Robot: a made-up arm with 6 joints.
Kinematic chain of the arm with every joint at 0, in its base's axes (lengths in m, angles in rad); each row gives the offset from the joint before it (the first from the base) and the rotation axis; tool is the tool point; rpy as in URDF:
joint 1: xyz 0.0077 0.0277 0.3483 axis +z
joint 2: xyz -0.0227 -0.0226 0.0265 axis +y
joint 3: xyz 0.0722 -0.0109 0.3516 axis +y
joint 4: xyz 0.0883 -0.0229 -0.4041 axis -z
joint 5: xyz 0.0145 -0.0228 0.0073 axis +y
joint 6: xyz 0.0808 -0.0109 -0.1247 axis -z
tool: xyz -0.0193 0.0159 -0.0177 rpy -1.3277 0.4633 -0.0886
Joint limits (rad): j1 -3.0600..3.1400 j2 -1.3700..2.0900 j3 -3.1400..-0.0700 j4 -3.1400..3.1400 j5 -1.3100..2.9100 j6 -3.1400..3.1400
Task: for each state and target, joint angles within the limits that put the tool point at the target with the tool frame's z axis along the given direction. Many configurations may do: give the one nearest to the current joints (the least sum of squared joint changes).
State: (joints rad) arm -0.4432 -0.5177 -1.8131 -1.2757 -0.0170 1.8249
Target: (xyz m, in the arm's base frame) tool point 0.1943 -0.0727 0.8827 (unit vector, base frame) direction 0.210 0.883 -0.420
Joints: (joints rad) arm -1.0501 -0.7757 -1.2145 -1.9988 -0.6821 1.5302
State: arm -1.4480 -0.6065 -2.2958 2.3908 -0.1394 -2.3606
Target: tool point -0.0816 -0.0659 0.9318 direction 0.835 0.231 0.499
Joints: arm -1.4053 -1.0011 -1.4480 2.5241 -0.6286 -2.2812
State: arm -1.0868 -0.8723 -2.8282 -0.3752 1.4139 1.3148
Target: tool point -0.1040 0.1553 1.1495 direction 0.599 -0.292 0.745
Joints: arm -1.6795 -0.6537 -2.4099 -0.4596 1.6857 0.6622
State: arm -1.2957 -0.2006 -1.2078 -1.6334 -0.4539 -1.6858
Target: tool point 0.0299 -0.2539 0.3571 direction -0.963 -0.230 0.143
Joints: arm -1.7830 -0.3715 -0.2441 -2.0825 -0.3482 -1.7075
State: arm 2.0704 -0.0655 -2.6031 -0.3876 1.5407 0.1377
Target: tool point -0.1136 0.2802 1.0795 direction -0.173 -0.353 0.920
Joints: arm 2.0015 -0.3831 -1.9293 0.7906 1.2390 0.3837
